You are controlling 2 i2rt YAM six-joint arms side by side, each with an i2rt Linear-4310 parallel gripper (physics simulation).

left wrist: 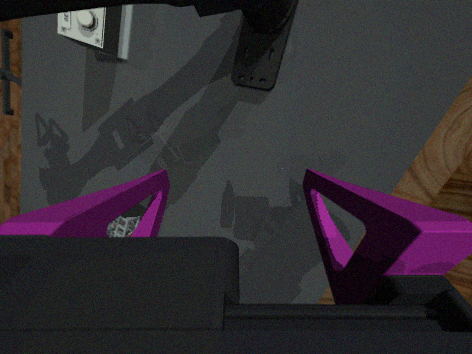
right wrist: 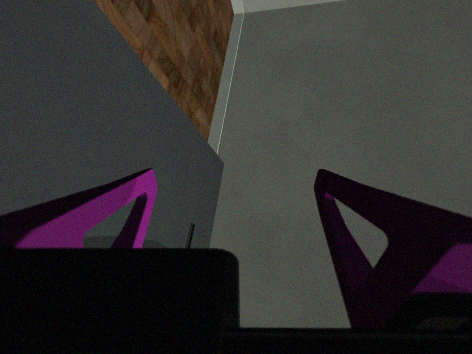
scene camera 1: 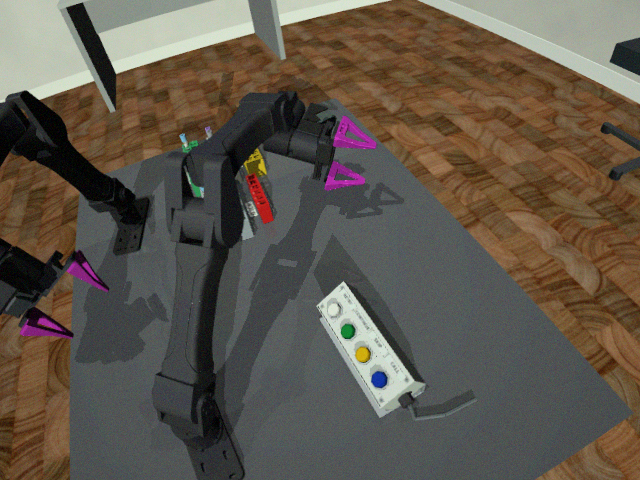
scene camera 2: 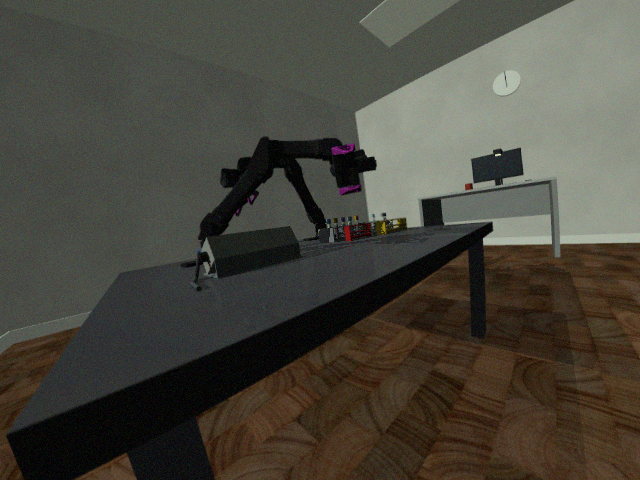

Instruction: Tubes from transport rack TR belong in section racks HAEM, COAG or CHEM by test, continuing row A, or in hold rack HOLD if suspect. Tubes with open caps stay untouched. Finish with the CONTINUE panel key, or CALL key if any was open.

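Frame: origin at the left arm's base, x ahead, y left, z up, level; centimetres.
Seen in the pictures: left gripper, fingertip midpoint: point(left wrist: 236, 176) point(scene camera 1: 90, 313) point(scene camera 2: 243, 210); right gripper, fingertip midpoint: point(right wrist: 235, 177) point(scene camera 1: 370, 164) point(scene camera 2: 353, 170); left arm's base at its link origin: point(scene camera 1: 133, 226); right arm's base at its link origin: point(left wrist: 270, 13) point(scene camera 1: 205, 432).
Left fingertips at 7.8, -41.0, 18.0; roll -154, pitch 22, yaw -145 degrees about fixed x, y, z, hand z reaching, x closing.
Observation:
Offsets run from my left fingertips to a thing's middle, as dx, dy, dz. "spot": to the spot under its first point.
My left gripper point(scene camera 1: 90, 313) point(scene camera 2: 247, 204) point(left wrist: 236, 176) is open and empty above the table's left side in scene camera 1. My right gripper point(scene camera 1: 370, 163) point(scene camera 2: 347, 170) point(right wrist: 235, 177) is open and empty, high beyond the racks. A red rack {+27.4, +38.2, -15.2} point(scene camera 1: 261, 201) point(scene camera 2: 358, 231), a yellow rack {+25.3, +60.3, -15.2} point(scene camera 1: 255, 162) and a pale rack {+18.6, +36.6, -15.2} point(scene camera 1: 248, 230) stand partly behind the right arm; green rack parts {spot: +10.3, +47.6, -16.2} point(scene camera 1: 196, 191) also show. A blue-capped tube {+7.4, +65.8, -12.9} point(scene camera 1: 183, 139) and a purple-capped tube {+15.5, +64.7, -12.9} point(scene camera 1: 207, 131) stick up. Rack labels and cap seating are unreadable. The key panel {+43.7, -7.5, -13.8} point(scene camera 1: 373, 342) point(scene camera 2: 253, 250) carries a green CONTINUE key {+40.9, -5.8, -11.6} point(scene camera 1: 347, 331) and a blue CALL key {+43.8, -15.3, -11.6} point(scene camera 1: 379, 379).
The right arm crosses over the racks in scene camera 1. The panel also has a white key {+39.4, -1.0, -11.6} point(scene camera 1: 333, 308) point(left wrist: 86, 19) and a yellow key {+42.3, -10.5, -11.6} point(scene camera 1: 362, 354). A cable {spot: +53.6, -20.9, -17.4} point(scene camera 1: 444, 408) runs from its end. A desk with a monitor point(scene camera 2: 497, 166) stands beyond the table.

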